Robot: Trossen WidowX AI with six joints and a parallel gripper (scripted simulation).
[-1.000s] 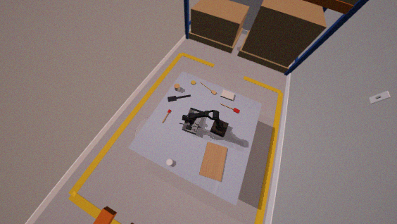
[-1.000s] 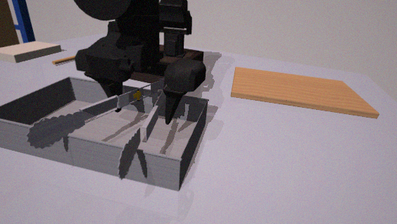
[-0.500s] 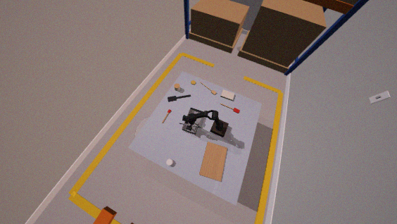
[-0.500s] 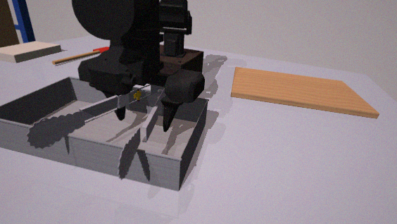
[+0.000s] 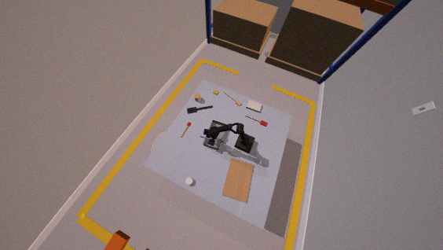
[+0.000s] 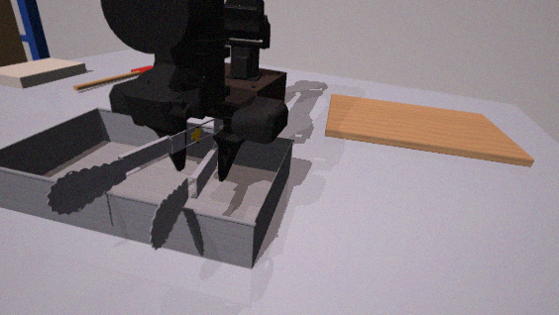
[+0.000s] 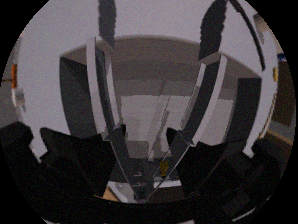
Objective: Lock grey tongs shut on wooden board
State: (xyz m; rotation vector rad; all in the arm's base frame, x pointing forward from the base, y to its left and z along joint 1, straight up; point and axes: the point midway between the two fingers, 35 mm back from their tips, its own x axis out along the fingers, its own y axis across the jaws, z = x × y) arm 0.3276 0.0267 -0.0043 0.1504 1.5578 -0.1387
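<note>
Right now my gripper tip is 20 mm past the yellow lock piece, 10 mm to the left of it and 40 mm below it. The rest, counted from my gripper tip: wooden board (340 mm behind, 340 mm to the left, 20 mm below); black spatula (290 mm ahead, 340 mm to the right, 30 mm below); grey roasting tin (60 mm to the right).
</note>
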